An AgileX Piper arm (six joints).
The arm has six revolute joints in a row. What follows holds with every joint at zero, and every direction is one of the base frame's.
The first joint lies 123 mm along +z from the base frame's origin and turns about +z.
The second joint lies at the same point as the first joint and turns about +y.
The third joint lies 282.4 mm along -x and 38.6 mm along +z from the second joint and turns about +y.
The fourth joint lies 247.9 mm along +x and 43.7 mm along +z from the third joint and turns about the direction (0.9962, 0, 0.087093).
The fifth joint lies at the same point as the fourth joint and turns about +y.
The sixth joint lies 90.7 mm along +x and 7.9 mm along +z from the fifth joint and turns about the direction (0.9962, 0, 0.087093).
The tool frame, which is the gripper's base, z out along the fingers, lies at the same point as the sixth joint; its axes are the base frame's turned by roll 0, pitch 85.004 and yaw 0 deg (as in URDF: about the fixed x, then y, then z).
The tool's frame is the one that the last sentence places.
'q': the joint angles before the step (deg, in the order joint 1, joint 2, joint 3, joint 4, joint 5, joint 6). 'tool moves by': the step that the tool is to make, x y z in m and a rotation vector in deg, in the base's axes. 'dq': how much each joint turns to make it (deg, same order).
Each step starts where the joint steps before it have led.
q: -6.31, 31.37, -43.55, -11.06, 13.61, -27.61
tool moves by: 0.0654, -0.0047, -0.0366, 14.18, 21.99, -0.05
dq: -0.01, 15.44, -3.17, 8.74, 11.36, 2.84
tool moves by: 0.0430, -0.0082, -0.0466, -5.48, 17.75, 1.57
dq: -0.01, 12.21, -0.10, -3.95, 4.83, -3.89
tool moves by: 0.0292, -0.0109, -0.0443, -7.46, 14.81, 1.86
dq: 0.03, 10.81, -0.20, -8.49, 3.28, -0.84
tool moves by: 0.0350, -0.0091, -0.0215, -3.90, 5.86, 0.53
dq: -0.02, 9.96, -4.30, -6.11, 0.08, 2.02
